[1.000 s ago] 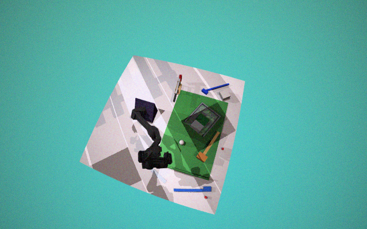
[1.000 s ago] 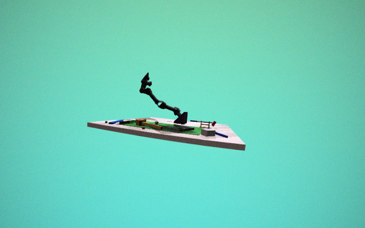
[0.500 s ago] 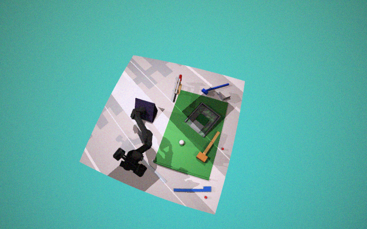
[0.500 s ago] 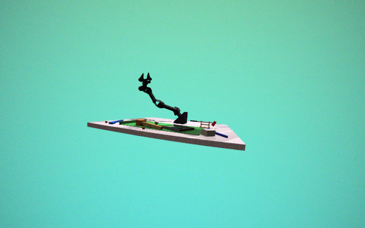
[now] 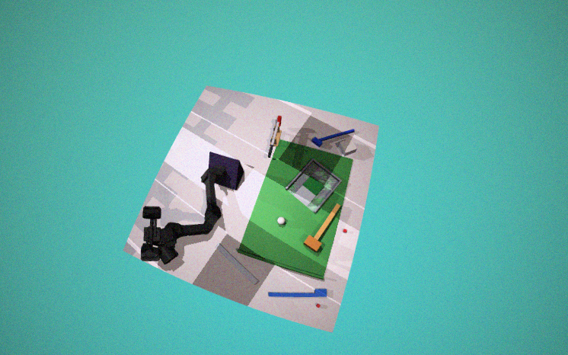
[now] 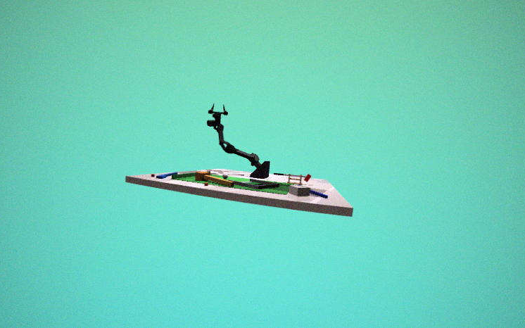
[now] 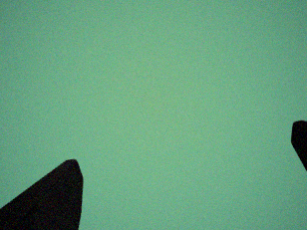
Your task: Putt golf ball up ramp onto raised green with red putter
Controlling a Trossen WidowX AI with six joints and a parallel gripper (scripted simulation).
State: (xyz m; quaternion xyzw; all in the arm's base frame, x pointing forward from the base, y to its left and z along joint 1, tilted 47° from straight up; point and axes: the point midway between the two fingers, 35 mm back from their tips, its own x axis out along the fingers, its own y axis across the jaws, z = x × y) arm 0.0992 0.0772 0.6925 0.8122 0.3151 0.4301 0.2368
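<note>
The red putter lies 20 cm ahead of my gripper tip, 75 cm to the left of it and 60 cm below it. From my gripper tip the other things lie so: pale strip: 16 cm ahead, 3 cm to the right, 66 cm below; white golf ball: 35 cm ahead, 25 cm to the left, 64 cm below; green mat: 43 cm ahead, 37 cm to the left, 66 cm below.
</note>
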